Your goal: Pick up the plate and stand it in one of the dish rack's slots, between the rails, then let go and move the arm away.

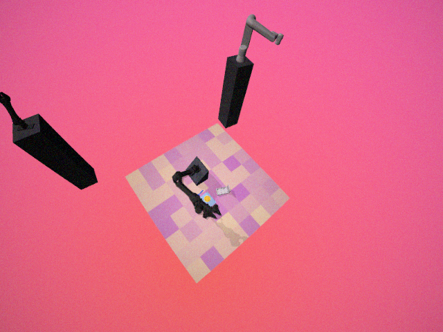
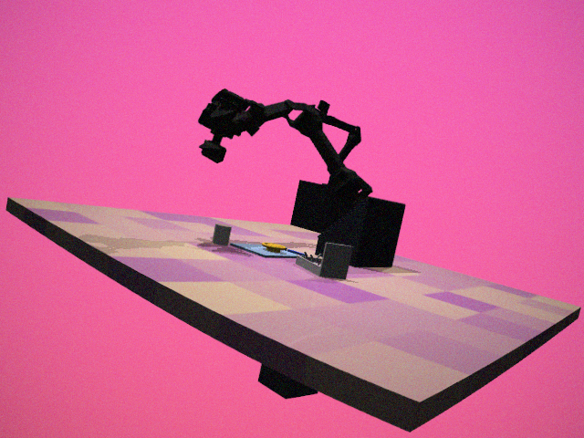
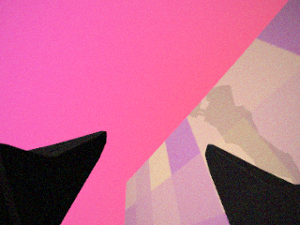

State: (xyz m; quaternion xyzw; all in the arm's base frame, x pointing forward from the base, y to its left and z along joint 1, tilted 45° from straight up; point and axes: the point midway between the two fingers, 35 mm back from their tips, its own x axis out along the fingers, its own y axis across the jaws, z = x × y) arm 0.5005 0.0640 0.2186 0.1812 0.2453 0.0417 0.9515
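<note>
The yellow plate is 26 cm below my gripper tip, 25 cm behind it and 5 cm to the left of it. From my gripper tip the other things lie so: small pale cup 25 cm below, 13 cm behind, 2 cm to the right; grey dish rack 25 cm below, 25 cm behind, 23 cm to the left; blue mat 27 cm below, 24 cm behind, 4 cm to the left.
</note>
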